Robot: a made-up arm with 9 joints. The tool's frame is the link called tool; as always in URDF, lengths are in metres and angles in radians.
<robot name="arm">
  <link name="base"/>
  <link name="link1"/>
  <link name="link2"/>
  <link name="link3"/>
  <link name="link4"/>
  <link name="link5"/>
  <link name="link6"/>
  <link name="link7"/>
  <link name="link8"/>
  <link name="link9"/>
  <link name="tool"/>
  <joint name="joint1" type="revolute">
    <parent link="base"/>
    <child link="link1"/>
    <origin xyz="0.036 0.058 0.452" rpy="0 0 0"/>
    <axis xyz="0 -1 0"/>
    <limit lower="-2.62" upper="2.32"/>
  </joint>
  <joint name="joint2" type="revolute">
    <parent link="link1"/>
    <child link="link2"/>
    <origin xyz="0.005 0.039 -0.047" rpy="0 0 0"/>
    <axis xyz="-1 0 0"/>
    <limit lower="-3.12" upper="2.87"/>
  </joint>
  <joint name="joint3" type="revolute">
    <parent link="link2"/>
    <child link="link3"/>
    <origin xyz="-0.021 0.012 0.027" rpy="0 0 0"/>
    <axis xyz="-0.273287 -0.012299 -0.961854"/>
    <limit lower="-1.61" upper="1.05"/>
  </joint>
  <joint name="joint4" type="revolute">
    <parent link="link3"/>
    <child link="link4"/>
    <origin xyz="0.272 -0.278 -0.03" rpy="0 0 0"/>
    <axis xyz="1 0 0"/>
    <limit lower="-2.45" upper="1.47"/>
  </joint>
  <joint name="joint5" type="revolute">
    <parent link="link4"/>
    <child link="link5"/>
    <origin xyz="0.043 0.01 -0.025" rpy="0 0 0"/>
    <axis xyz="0 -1 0"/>
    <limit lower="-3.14" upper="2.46"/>
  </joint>
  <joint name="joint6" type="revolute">
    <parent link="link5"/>
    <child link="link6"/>
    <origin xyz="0.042 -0.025 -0.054" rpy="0 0 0"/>
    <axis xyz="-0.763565 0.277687 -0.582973"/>
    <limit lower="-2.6" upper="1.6"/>
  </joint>
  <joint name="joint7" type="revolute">
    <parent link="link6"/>
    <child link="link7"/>
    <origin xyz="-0.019 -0.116 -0.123" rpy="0 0 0"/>
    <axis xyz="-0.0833 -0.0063 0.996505"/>
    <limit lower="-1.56" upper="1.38"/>
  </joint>
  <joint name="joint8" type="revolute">
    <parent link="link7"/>
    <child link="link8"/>
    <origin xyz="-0.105 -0.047 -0.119" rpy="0 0 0"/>
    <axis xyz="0 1 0"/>
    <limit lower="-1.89" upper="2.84"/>
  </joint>
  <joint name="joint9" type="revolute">
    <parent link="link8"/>
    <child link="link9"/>
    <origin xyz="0.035 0.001 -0.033" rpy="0 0 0"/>
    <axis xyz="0 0 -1"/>
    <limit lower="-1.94" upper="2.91"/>
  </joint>
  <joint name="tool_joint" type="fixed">
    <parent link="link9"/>
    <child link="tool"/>
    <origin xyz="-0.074 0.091 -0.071" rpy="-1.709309 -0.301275 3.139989"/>
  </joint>
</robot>
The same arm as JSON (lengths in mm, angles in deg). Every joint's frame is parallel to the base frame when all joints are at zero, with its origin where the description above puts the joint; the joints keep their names.
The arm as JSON. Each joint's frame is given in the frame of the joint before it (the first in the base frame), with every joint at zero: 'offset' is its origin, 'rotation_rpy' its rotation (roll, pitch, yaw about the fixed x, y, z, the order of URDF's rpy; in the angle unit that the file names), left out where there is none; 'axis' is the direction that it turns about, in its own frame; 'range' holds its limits. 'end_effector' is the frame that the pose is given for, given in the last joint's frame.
{
  "length_unit": "mm",
  "angle_unit": "deg",
  "chain": [
    {
      "id": "joint1",
      "offset": [
        36.0,
        58.0,
        452.0
      ],
      "axis": "-y",
      "range": [
        -150.11,
        132.93
      ]
    },
    {
      "id": "joint2",
      "offset": [
        5.0,
        39.0,
        -47.0
      ],
      "axis": "-x",
      "range": [
        -178.76,
        164.44
      ]
    },
    {
      "id": "joint3",
      "offset": [
        -21.0,
        12.0,
        27.0
      ],
      "axis": [
        -0.273287,
        -0.012299,
        -0.961854
      ],
      "range": [
        -92.25,
        60.16
      ]
    },
    {
      "id": "joint4",
      "offset": [
        272.0,
        -278.0,
        -30.0
      ],
      "axis": "+x",
      "range": [
        -140.37,
        84.22
      ]
    },
    {
      "id": "joint5",
      "offset": [
        43.0,
        10.0,
        -25.0
      ],
      "axis": "-y",
      "range": [
        -179.91,
        140.95
      ]
    },
    {
      "id": "joint6",
      "offset": [
        42.0,
        -25.0,
        -54.0
      ],
      "axis": [
        -0.763565,
        0.277687,
        -0.582973
      ],
      "range": [
        -148.97,
        91.67
      ]
    },
    {
      "id": "joint7",
      "offset": [
        -19.0,
        -116.0,
        -123.0
      ],
      "axis": [
        -0.0833,
        -0.0063,
        0.996505
      ],
      "range": [
        -89.38,
        79.07
      ]
    },
    {
      "id": "joint8",
      "offset": [
        -105.0,
        -47.0,
        -119.0
      ],
      "axis": "+y",
      "range": [
        -108.29,
        162.72
      ]
    },
    {
      "id": "joint9",
      "offset": [
        35.0,
        1.0,
        -33.0
      ],
      "axis": "-z",
      "range": [
        -111.15,
        166.73
      ]
    }
  ],
  "end_effector": {
    "offset": [
      -74.0,
      91.0,
      -71.0
    ],
    "rotation_rpy": [
      -97.94,
      -17.26,
      179.91
    ]
  }
}

